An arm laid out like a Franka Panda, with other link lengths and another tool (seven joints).
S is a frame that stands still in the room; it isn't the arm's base.
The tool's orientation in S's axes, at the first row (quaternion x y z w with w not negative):
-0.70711 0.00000 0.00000 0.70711
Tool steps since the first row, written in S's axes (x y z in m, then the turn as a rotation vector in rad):
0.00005 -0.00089 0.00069 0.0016 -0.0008 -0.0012
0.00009 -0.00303 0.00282 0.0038 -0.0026 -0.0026
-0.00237 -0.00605 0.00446 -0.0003 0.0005 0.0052
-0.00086 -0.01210 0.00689 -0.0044 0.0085 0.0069
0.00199 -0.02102 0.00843 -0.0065 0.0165 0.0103
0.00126 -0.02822 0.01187 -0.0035 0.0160 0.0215
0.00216 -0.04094 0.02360 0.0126 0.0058 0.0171
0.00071 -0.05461 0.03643 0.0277 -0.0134 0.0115
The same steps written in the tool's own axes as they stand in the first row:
0.00005 -0.00069 -0.00089 0.0016 0.0012 -0.0008
0.00009 -0.00282 -0.00303 0.0038 0.0026 -0.0026
-0.00237 -0.00446 -0.00605 -0.0003 -0.0052 0.0005
-0.00086 -0.00689 -0.01210 -0.0044 -0.0069 0.0085
0.00199 -0.00843 -0.02102 -0.0065 -0.0103 0.0165
0.00126 -0.01187 -0.02822 -0.0035 -0.0215 0.0160
0.00216 -0.02360 -0.04094 0.0126 -0.0171 0.0058
0.00071 -0.03643 -0.05461 0.0277 -0.0115 -0.0134

